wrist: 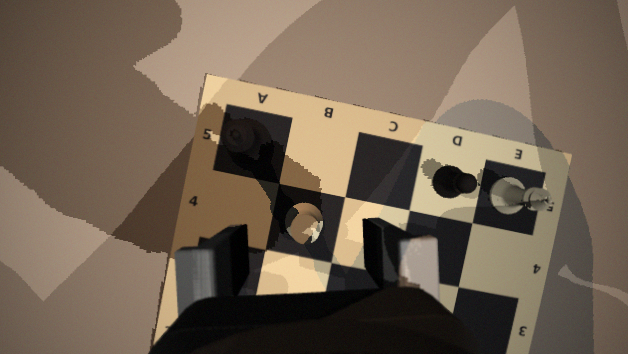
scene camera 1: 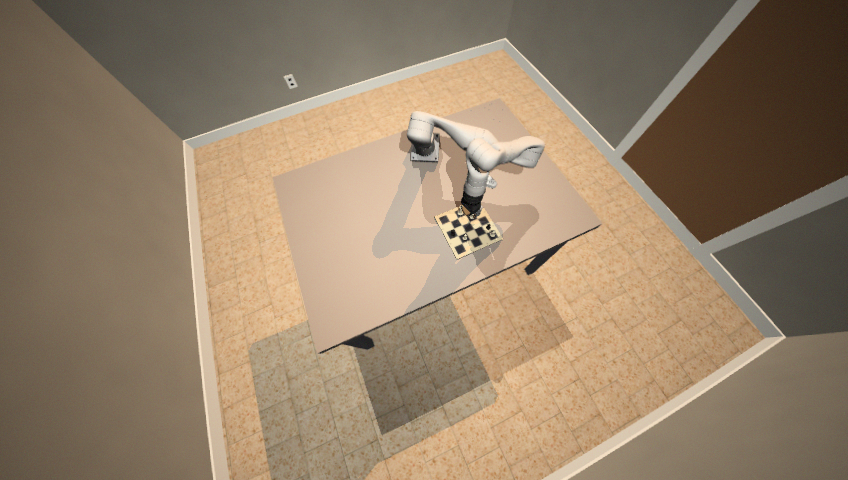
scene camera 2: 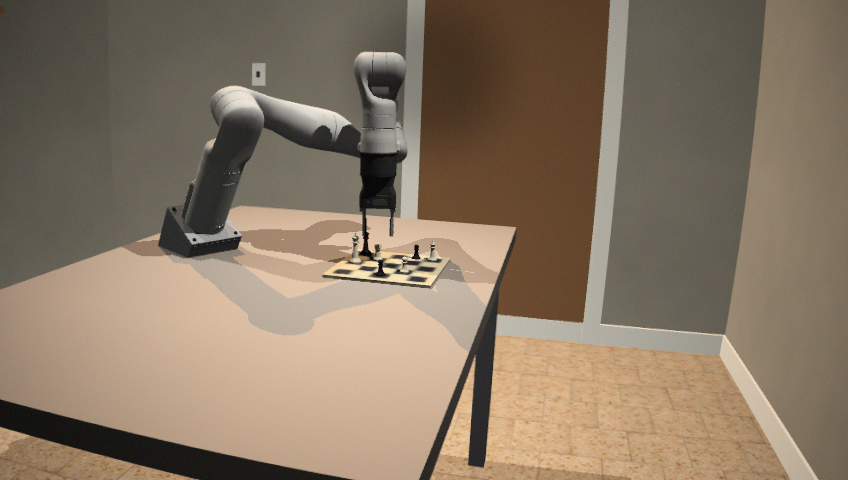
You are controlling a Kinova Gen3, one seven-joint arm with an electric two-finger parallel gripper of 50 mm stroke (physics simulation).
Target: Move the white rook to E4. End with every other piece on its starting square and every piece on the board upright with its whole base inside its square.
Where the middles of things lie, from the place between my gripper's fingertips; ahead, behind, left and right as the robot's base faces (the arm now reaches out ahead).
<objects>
My hand is 40 mm past the tall black piece point(wrist: 248, 141), 40 mm to the right of it and 30 mm above it. Round my hand: chessboard point(scene camera 1: 478, 237) (40 mm ahead, 30 mm to the right, 60 mm below).
</objects>
